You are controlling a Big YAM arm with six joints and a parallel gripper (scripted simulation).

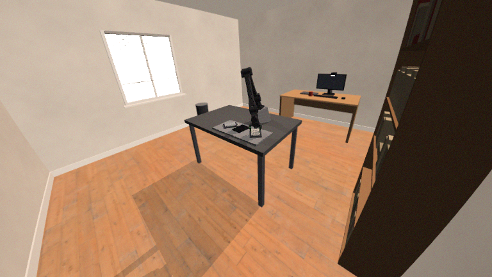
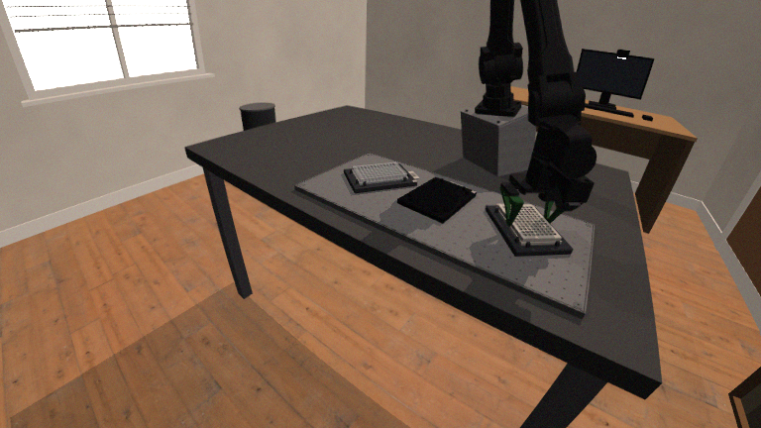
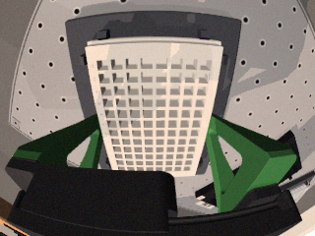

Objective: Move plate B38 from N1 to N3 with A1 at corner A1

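The flat black landing nest lies 200 mm to the right of my hand and 20 mm below it. From my hand the other things lie so: N1 label (80 mm behind, 60 mm to the right, 20 mm below).
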